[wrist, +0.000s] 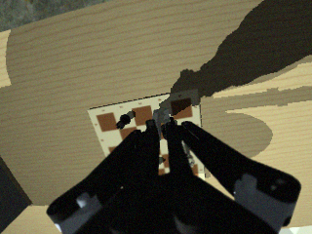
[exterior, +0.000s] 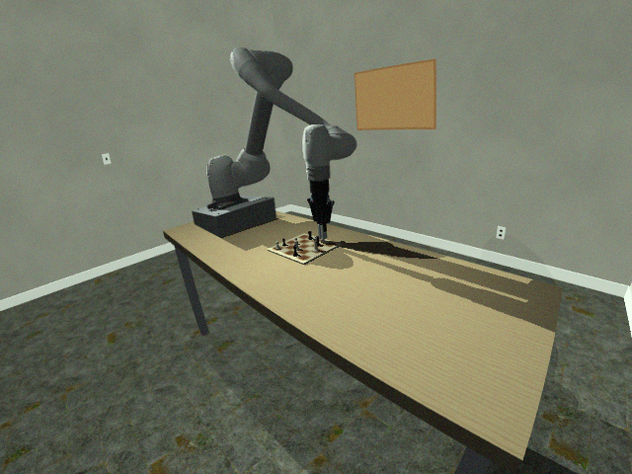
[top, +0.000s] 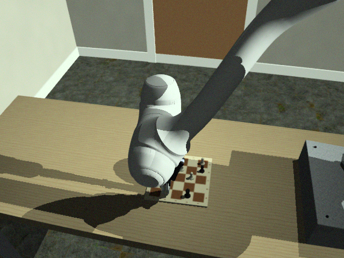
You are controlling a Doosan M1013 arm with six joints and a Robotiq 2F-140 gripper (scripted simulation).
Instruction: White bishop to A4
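My hand is 3 cm above the white bishop. Also, from my hand: chessboard: 4 cm behind, 8 cm to the right, 5 cm below; then black pawn: 12 cm behind, 12 cm to the right, 4 cm below.
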